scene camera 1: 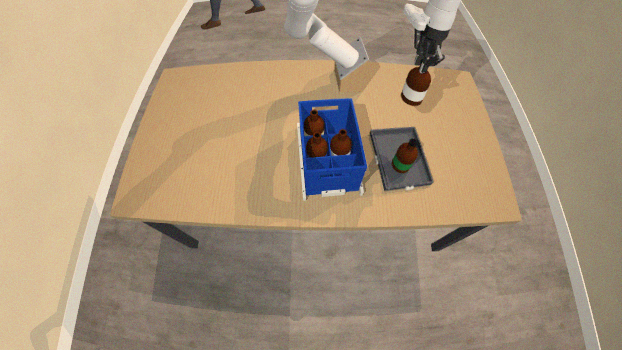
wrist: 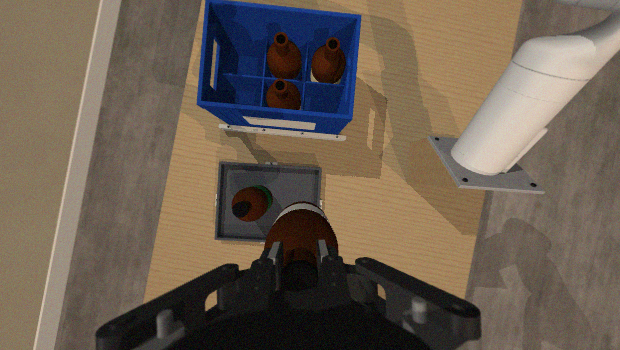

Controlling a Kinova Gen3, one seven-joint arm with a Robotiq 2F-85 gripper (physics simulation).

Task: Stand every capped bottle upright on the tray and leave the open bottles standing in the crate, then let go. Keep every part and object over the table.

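Frame: origin at the arm's base, x left, y back, z up, level; metres.
Where they show: gripper, fingertip midpoint: (scene camera 1: 419, 68) (wrist: 300, 252); arm's base, origin of the base link: (scene camera 1: 350, 59) (wrist: 475, 159).
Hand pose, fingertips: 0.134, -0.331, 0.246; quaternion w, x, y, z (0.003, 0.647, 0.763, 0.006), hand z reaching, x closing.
Things, the pixels of their top centre, and the offset from my fingertips, as dx, dy, dz. "spot": a spot on its surface instead. Level surfaces: height alone.
- brown bottle with a white label, middle of its top: (wrist: 300, 285) (scene camera 1: 425, 61) +0.012, +0.002, +0.025
- capped brown bottle with a green label, middle of its top: (wrist: 240, 209) (scene camera 1: 413, 142) +0.018, -0.112, -0.223
- grey tray, surface spot: (wrist: 300, 181) spot: -0.041, -0.011, -0.377
- blue crate, middle of its top: (wrist: 279, 59) (scene camera 1: 330, 131) -0.257, -0.073, -0.207
- white strip, surface spot: (wrist: 282, 132) spot: -0.155, -0.070, -0.353
- table, its level: dz -0.383
My gripper (scene camera 1: 423, 68) (wrist: 300, 252) is shut on the dark-capped neck of a brown bottle with a white label (scene camera 1: 418, 82) (wrist: 301, 230). The bottle hangs roughly upright, behind the tray in the scene view. A capped brown bottle with a green label (scene camera 1: 405, 156) (wrist: 250, 204) stands on the grey tray (scene camera 1: 390, 138) (wrist: 300, 181). Three open brown bottles stand in the blue crate (scene camera 1: 320, 184) (wrist: 240, 25): one at the back left (scene camera 1: 314, 125) (wrist: 328, 63), one at the middle left (scene camera 1: 317, 147) (wrist: 284, 60), one at the middle right (scene camera 1: 341, 144) (wrist: 283, 97).
The crate stands left of the tray in the scene view, with high walls and a white strip (wrist: 282, 132) along its tray side. The arm's base plate (scene camera 1: 361, 55) (wrist: 495, 185) is at the table's back edge. The table (scene camera 1: 215, 165) (wrist: 400, 225) extends under everything.
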